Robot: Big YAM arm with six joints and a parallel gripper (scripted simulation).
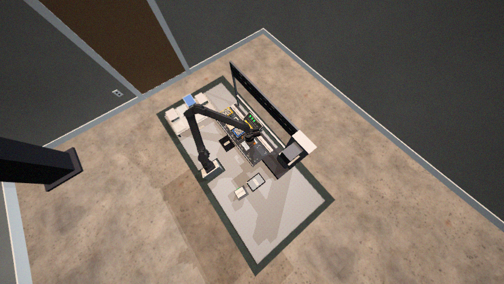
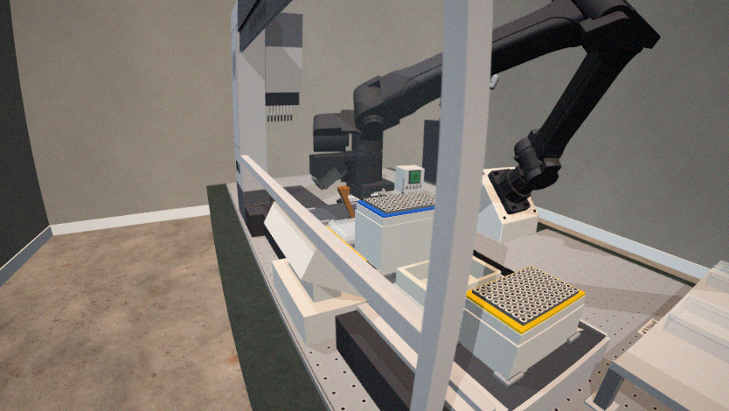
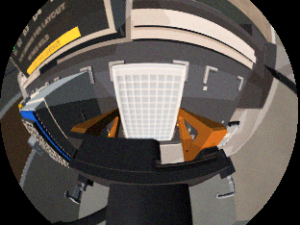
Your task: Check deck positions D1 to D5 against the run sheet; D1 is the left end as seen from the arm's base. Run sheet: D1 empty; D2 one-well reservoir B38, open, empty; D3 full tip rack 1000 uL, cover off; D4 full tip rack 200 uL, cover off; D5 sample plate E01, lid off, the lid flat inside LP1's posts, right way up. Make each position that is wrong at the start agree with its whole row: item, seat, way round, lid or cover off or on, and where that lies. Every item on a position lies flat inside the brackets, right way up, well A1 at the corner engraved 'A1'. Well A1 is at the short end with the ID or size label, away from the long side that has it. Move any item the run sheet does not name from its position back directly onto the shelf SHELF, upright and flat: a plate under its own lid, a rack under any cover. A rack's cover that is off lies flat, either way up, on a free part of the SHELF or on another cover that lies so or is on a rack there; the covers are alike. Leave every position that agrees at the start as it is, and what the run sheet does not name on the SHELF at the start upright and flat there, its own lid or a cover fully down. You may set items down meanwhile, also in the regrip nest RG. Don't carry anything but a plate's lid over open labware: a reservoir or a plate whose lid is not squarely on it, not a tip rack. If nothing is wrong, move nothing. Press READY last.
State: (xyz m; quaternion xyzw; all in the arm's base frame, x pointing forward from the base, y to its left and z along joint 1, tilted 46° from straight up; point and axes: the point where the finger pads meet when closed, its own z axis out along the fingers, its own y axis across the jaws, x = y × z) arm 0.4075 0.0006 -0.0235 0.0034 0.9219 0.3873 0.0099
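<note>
The blue-rimmed tip rack lies 1 cm behind my hand, 12 cm to the left of it and 5 cm above it. Also, from my hand: white sample plate 1 cm below; then frame bar 19 cm ahead, 8 cm to the left, 10 cm above; then black nest 16 cm behind, 15 cm to the left, 7 cm below.
</note>
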